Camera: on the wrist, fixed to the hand. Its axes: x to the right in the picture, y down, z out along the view.
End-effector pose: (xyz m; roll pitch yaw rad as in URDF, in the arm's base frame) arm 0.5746 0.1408 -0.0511 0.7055 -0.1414 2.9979
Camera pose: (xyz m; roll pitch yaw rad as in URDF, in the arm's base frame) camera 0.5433 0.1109 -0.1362 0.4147 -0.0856 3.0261
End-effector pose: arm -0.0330 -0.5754 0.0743 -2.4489 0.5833 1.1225
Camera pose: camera 0.0230 -0.5350 0.1402 -2.7533 0.5269 1.0908
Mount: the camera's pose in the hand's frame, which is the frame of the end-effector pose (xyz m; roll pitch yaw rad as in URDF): 0.0144 -0.0311 -0.0891 -0.2881 0.0607 -0.0148
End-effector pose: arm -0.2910 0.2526 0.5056 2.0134 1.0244 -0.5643
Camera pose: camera -0.2272 0.3233 0.4985 1.8236 1.0088 -0.4493
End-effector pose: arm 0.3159 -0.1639 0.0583 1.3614 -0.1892 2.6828
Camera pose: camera 0.2592 -0.2259 0.0129 1.0638 -0.1618 2.7398
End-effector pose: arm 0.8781 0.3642 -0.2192 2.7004 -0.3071 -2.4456
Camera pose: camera 0.9256 0.3177 -0.1507 2.3991 -0.3554 -2.4037
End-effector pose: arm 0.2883 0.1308 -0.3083 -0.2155 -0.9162 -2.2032
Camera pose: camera 0.2055 0.1015 -0.3458 -0.4706 -0.8596 -2.2452
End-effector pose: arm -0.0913 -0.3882 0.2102 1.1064 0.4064 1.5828
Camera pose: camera -0.1569 -0.4025 0.1423 0.8406 0.4463 1.6356
